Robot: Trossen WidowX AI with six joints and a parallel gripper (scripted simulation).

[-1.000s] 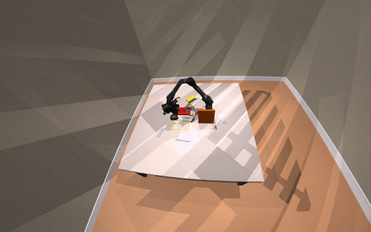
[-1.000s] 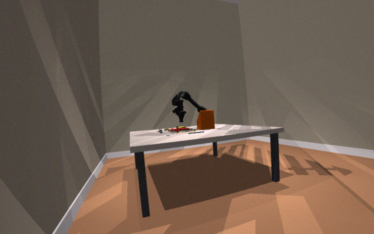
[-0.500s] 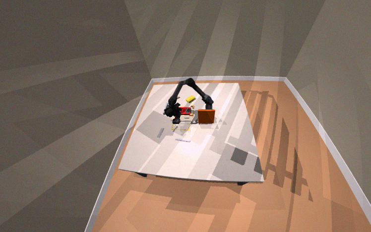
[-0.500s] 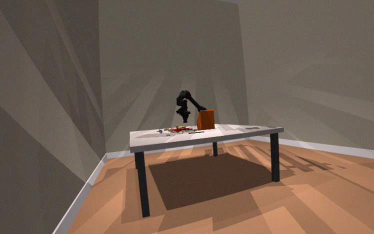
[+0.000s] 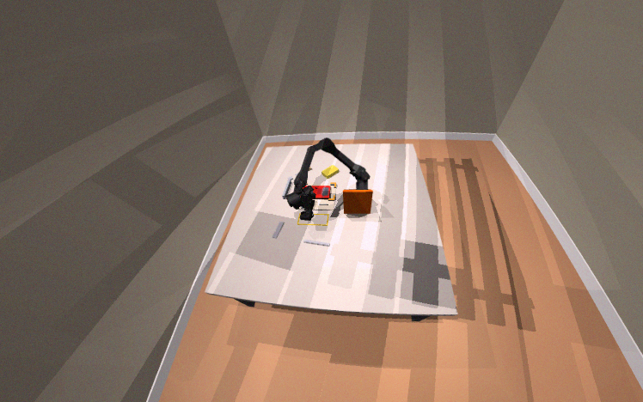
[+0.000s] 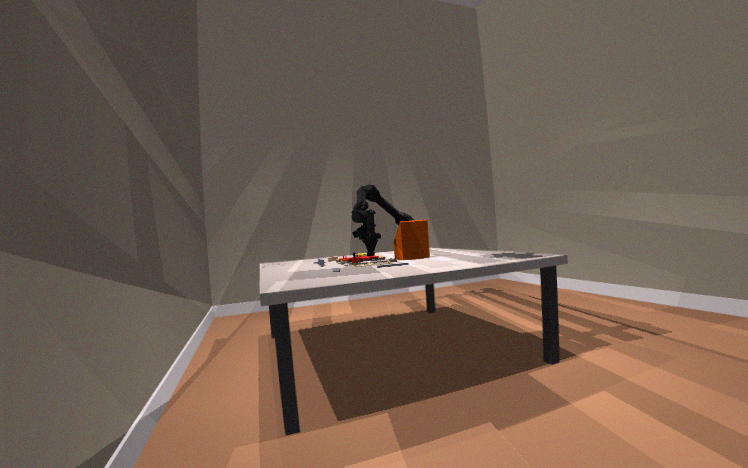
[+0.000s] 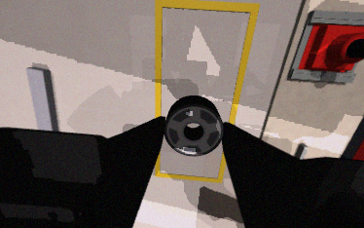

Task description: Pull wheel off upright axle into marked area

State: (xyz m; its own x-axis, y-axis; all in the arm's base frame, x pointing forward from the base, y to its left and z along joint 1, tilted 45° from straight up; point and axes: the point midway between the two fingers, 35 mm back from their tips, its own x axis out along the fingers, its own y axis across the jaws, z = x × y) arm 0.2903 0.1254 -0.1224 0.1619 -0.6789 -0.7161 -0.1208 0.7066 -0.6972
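Now: the dark upright axle 10 cm to the right of my gripper tip, 7 cm ahead of it and 2 cm below it. The rest, counted from my gripper tip: yellow block (43 cm to the right, 4 cm below, 3 cm behind); then wheel (right at my gripper tip).
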